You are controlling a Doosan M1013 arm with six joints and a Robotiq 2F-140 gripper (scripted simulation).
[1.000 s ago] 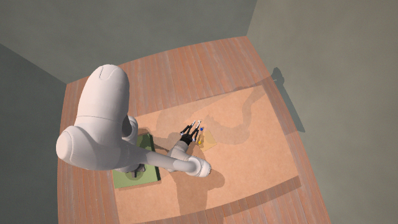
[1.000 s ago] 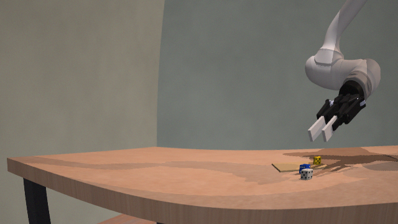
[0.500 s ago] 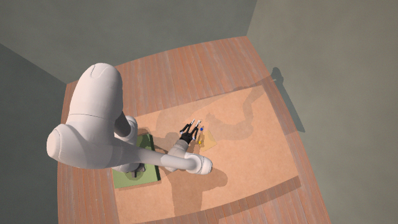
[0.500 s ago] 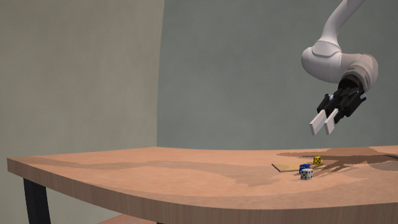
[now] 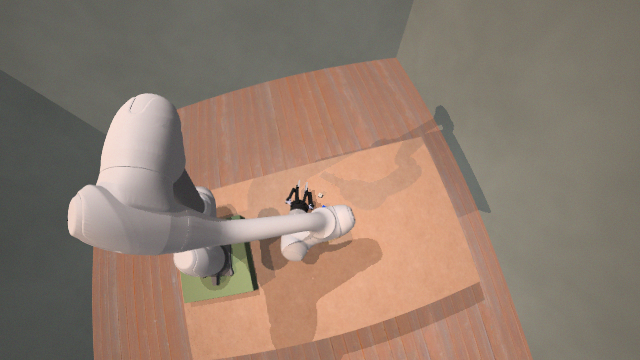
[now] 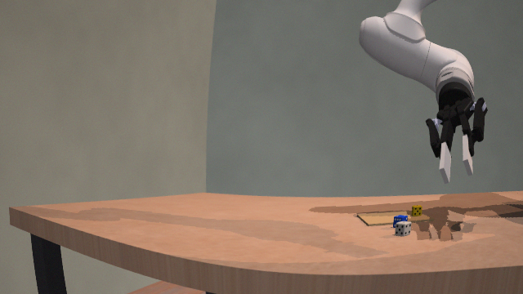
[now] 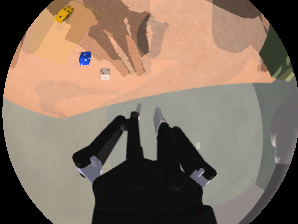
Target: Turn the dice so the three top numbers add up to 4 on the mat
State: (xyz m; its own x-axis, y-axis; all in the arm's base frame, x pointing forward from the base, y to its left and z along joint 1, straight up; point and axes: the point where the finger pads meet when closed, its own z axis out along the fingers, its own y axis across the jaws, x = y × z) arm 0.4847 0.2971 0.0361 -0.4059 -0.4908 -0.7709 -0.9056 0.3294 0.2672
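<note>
Right now the white die is 80 mm ahead of my hand, 30 mm to the right of it and 100 mm below it. Round my hand: yellow die: 60 mm ahead, 210 mm to the right, 100 mm below; tan mat: 110 mm ahead, 200 mm to the right, 110 mm below; blue die: 90 mm ahead, 100 mm to the right, 100 mm below.
</note>
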